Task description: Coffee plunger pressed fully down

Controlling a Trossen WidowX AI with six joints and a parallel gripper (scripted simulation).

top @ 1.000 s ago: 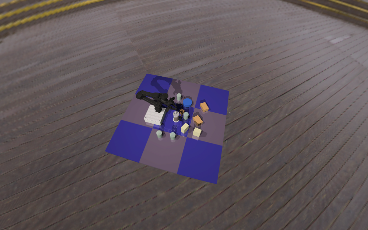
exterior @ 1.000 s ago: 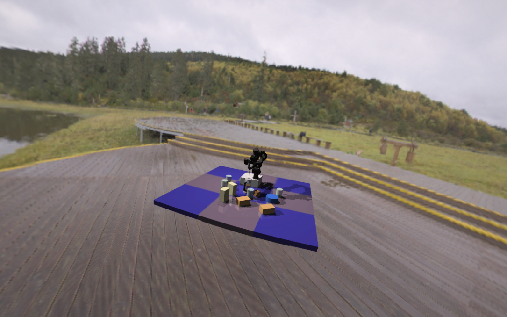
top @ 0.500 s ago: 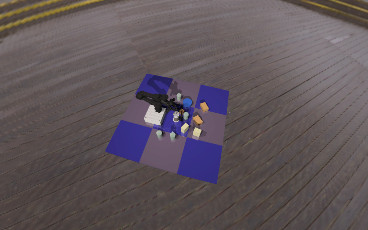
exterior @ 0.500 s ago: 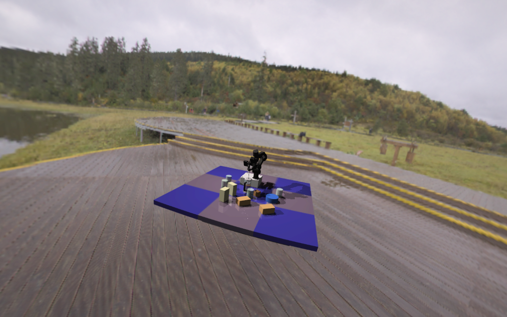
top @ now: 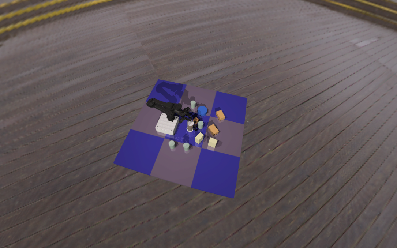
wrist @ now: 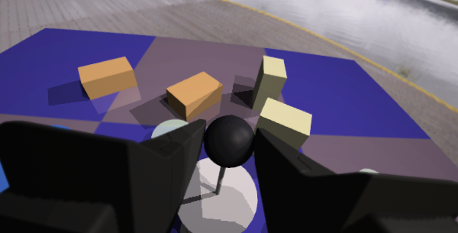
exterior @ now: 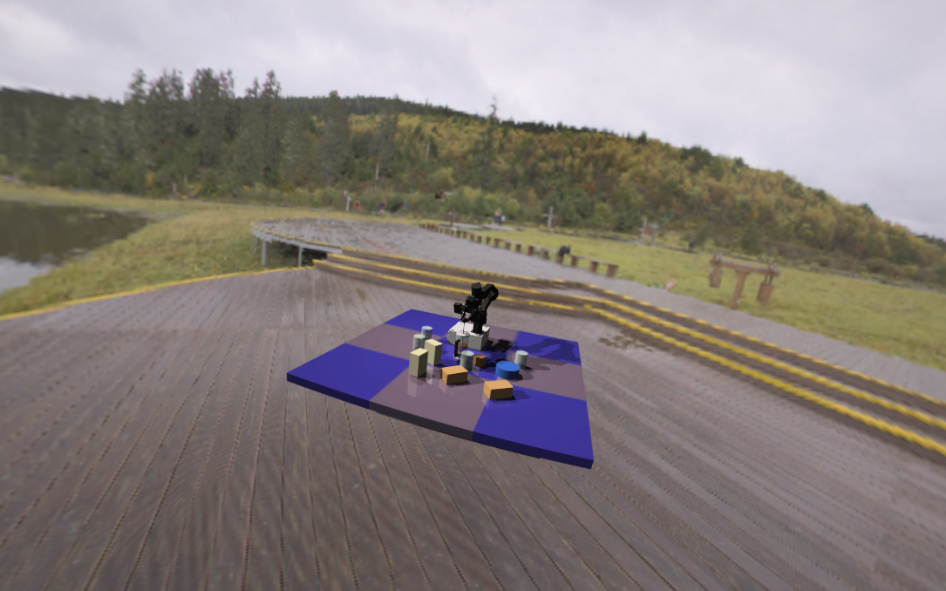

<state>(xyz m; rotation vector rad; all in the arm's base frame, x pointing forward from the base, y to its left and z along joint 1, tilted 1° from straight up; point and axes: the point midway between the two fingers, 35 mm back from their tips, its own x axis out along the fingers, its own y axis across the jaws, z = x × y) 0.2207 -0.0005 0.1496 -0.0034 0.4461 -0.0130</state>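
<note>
My gripper tip is 11 cm above the coffee press. Round my gripper tip: small brown cube 20 cm below, 12 cm to the left, 1 cm ahead; then blue disc 28 cm to the left, 20 cm below, 3 cm ahead.
</note>
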